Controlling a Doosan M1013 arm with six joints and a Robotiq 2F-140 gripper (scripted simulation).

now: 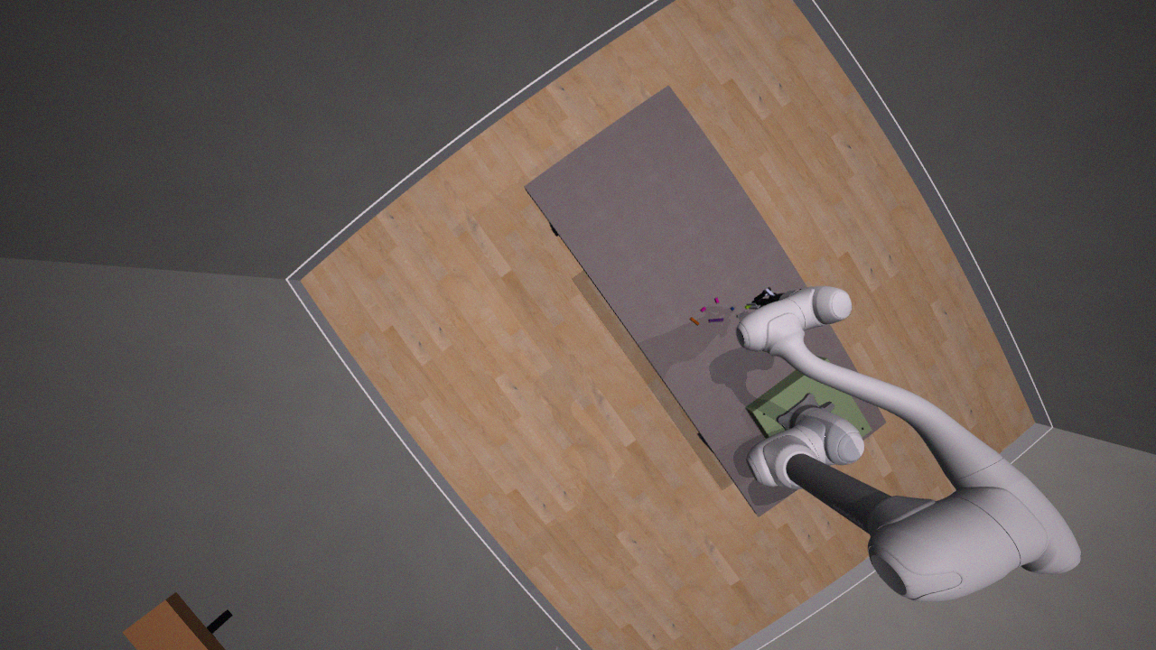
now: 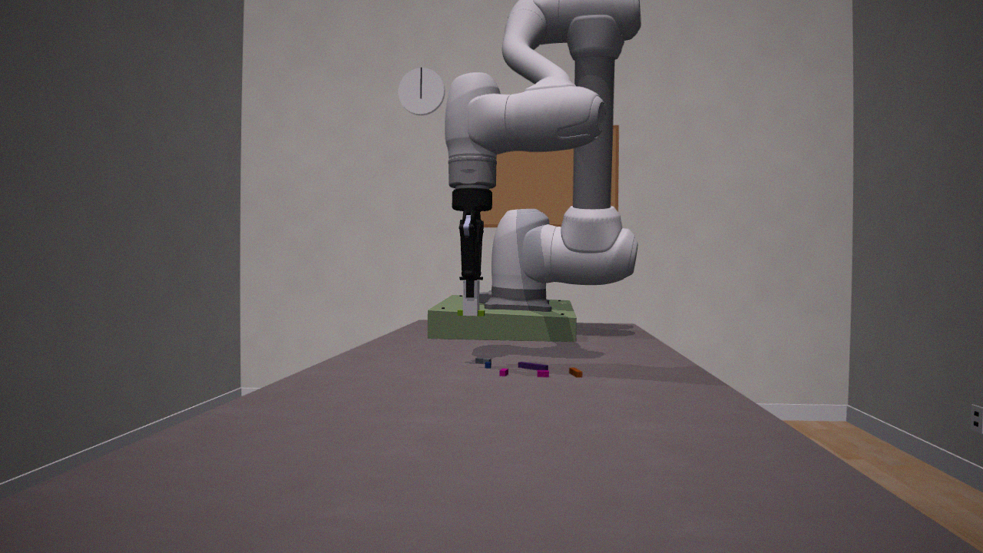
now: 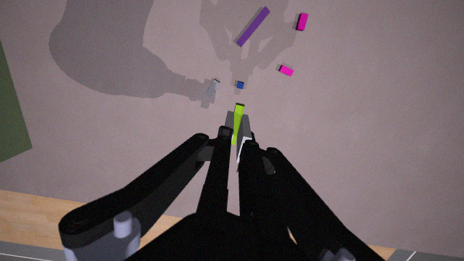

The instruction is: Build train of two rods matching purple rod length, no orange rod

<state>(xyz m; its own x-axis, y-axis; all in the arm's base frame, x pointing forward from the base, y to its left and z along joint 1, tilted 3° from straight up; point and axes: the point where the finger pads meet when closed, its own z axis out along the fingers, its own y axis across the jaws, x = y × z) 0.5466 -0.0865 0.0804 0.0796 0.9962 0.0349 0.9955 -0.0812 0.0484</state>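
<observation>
My gripper is now 130 mm above the blue rod and 30 mm to the right of it. Also, from my hand: purple rod: 130 mm below, 120 mm to the left, 10 mm ahead; then lime rod: 30 mm below; then grey rod: 130 mm below, 40 mm behind, 20 mm to the left.
</observation>
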